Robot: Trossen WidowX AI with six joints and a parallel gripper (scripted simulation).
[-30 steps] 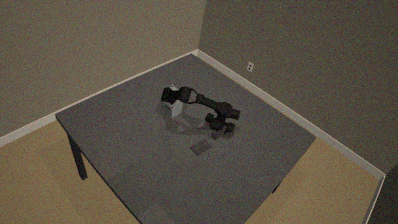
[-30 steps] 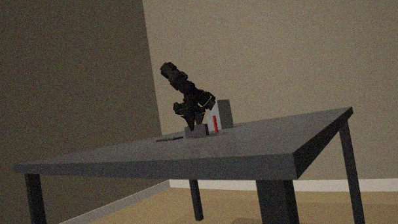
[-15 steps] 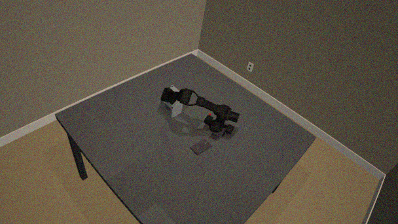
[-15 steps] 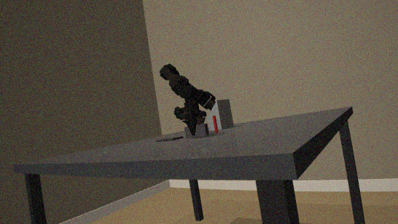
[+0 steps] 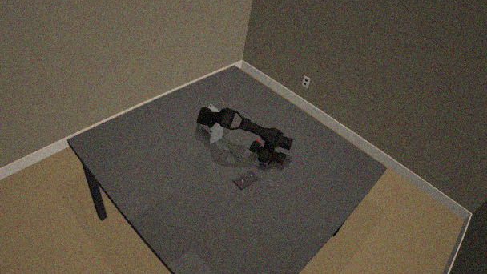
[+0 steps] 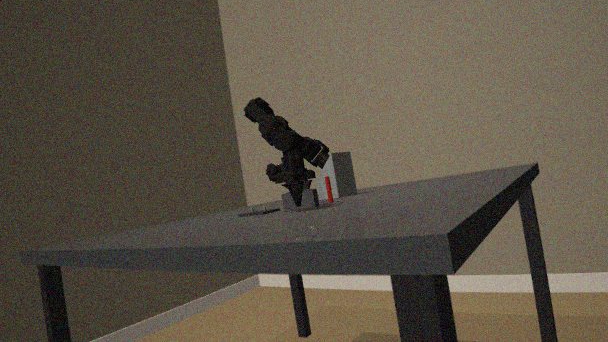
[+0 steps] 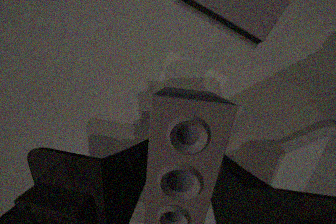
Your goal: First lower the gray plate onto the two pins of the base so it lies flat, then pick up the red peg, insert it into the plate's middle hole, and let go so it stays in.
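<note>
The flat base is 30 mm ahead of my gripper tip and 160 mm to the right of it. Also, from my gripper tip: gray plate 30 mm above; then red peg 110 mm behind, 20 mm to the left, 30 mm above.
</note>
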